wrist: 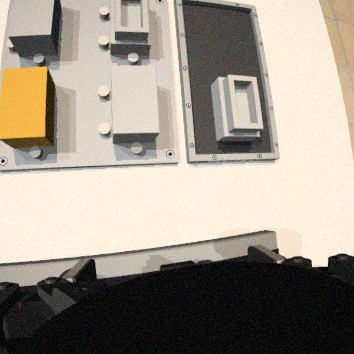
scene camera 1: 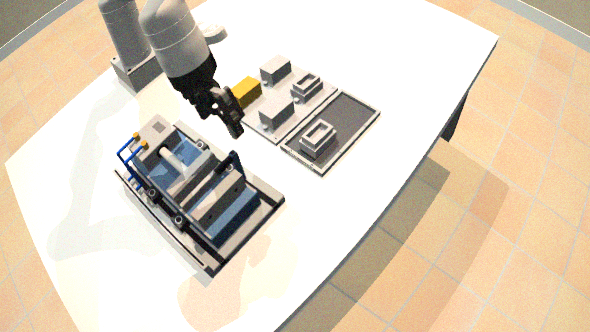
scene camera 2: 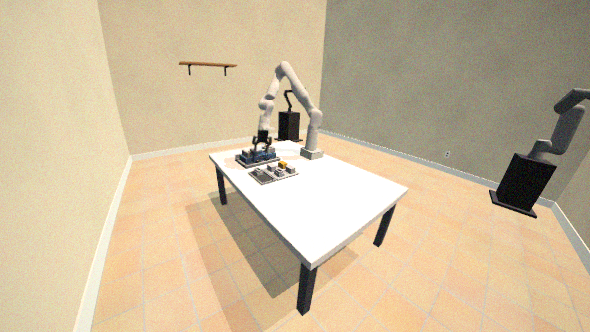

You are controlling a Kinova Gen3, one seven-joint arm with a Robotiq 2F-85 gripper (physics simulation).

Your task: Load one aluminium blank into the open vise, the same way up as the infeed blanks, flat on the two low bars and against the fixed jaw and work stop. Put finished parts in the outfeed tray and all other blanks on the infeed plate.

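Pixels of known places: gripper, fingertip midpoint: (scene camera 1: pixel 222 125) (scene camera 2: pixel 261 150); arm's base at its link origin: (scene camera 1: pixel 136 56) (scene camera 2: pixel 310 148).
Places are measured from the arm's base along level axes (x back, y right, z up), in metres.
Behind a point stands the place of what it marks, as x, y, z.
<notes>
My gripper (scene camera 1: pixel 222 124) @[-0.436, 0.080, 0.047] (scene camera 2: pixel 262 144) @[-0.436, 0.080, 0.047] (wrist: pixel 172 270) @[-0.436, 0.080, 0.047] is open and empty. It hangs over the table between the vise (scene camera 1: pixel 218 197) @[-0.514, 0.179, 0.033] (scene camera 2: pixel 255 157) @[-0.460, 0.122, -0.010] and the infeed plate (scene camera 1: pixel 282 93) @[-0.409, -0.104, -0.056] (wrist: pixel 88 149) @[-0.397, -0.015, -0.055]. The vise is open with nothing between its jaws; only its base edge (wrist: pixel 158 254) @[-0.443, 0.087, -0.043] shows in the wrist view. On the infeed plate stand two plain grey blanks (scene camera 1: pixel 275 69) @[-0.376, -0.130, -0.020] (scene camera 1: pixel 276 113) @[-0.457, -0.029, -0.020] (wrist: pixel 33 28) @[-0.362, -0.122, -0.019] (wrist: pixel 134 100) @[-0.441, -0.043, -0.019], a yellow block (scene camera 1: pixel 246 91) @[-0.366, -0.046, -0.019] (wrist: pixel 24 105) @[-0.352, -0.051, -0.020] and one pocketed finished part (scene camera 1: pixel 307 87) @[-0.464, -0.120, -0.023] (wrist: pixel 130 24) @[-0.450, -0.127, -0.034]. The dark outfeed tray (scene camera 1: pixel 350 111) @[-0.554, -0.136, -0.057] (wrist: pixel 211 53) @[-0.537, -0.104, -0.057] holds another finished part (scene camera 1: pixel 317 138) @[-0.552, -0.021, -0.022] (wrist: pixel 239 109) @[-0.543, -0.031, -0.036].
A blue work stop post with a black pin (scene camera 1: pixel 232 160) @[-0.487, 0.115, 0.028] stands up at the vise's side nearest the plates. Small round pegs (wrist: pixel 104 92) @[-0.419, -0.064, -0.047] stick up from the infeed plate beside the blanks. The arm's base (scene camera 1: pixel 131 72) @[-0.055, 0.052, 0.004] stands at the table's back left.
</notes>
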